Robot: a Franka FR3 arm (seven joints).
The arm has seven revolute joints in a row. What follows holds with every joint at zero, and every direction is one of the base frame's. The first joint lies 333 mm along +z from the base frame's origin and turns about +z. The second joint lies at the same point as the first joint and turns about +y. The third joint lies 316 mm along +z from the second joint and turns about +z. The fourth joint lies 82.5 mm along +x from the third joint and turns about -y. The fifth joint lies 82.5 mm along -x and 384 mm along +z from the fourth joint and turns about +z. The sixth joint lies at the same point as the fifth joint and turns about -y. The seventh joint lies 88 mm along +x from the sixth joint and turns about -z. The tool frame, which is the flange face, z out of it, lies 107 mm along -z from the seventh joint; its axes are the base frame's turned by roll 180, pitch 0 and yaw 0 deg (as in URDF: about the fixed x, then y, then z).
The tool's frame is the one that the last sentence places.
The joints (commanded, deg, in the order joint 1, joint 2, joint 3, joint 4, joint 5, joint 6, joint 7), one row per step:
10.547, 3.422, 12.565, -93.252, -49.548, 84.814, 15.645
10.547, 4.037, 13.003, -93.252, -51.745, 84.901, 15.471
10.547, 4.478, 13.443, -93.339, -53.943, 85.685, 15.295
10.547, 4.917, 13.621, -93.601, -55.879, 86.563, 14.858
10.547, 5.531, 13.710, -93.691, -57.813, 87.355, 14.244
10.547, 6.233, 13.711, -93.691, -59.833, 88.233, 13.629
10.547, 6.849, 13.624, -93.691, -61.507, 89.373, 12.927
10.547, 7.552, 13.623, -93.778, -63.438, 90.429, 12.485
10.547, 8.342, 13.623, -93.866, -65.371, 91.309, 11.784
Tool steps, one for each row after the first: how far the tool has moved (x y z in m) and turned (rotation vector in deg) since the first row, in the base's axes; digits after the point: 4 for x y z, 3 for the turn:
0.0034, 0.0023, -0.0027, -2.083, -0.172, 0.876
0.0069, 0.0059, -0.0039, -3.923, -0.820, 2.309
0.0107, 0.0077, -0.0069, -5.620, -1.030, 3.720
0.0155, 0.0088, -0.0104, -7.346, -1.013, 5.104
0.0211, 0.0094, -0.0140, -9.116, -1.034, 6.502
0.0265, 0.0101, -0.0172, -10.505, -1.035, 8.038
0.0320, 0.0114, -0.0217, -12.140, -1.100, 9.527
0.0375, 0.0125, -0.0273, -13.898, -0.752, 11.055

